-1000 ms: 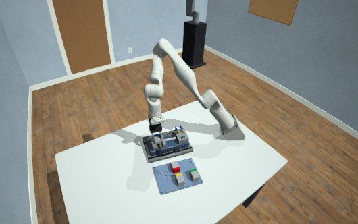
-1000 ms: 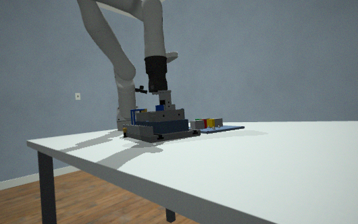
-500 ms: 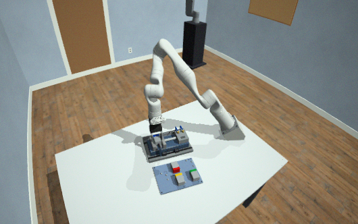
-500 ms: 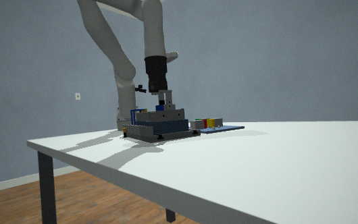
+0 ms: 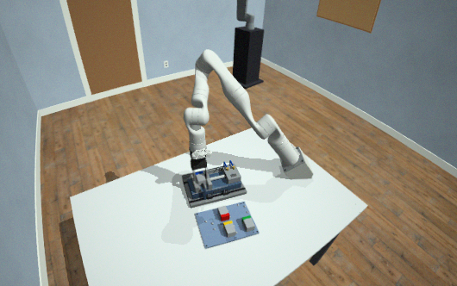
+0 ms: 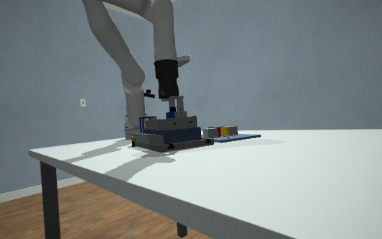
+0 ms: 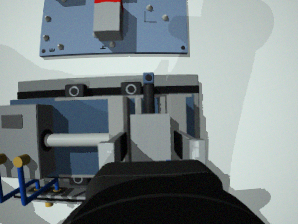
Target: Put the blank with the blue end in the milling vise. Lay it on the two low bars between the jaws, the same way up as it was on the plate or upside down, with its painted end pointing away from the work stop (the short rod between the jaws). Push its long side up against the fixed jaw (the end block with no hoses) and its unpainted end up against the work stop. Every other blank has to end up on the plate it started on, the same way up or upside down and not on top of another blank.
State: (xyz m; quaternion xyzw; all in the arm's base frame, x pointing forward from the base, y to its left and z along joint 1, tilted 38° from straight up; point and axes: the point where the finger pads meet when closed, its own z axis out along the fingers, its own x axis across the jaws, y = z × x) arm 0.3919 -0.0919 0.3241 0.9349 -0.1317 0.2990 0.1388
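My gripper is now 20 mm above the blue-ended blank. The rest, counted from my hand: red-ended blank 20 mm ahead, 190 mm to the left, 90 mm below; then blue plate 30 mm ahead, 230 mm to the left, 110 mm below; then milling vise 60 mm behind, 30 mm to the left, 80 mm below.
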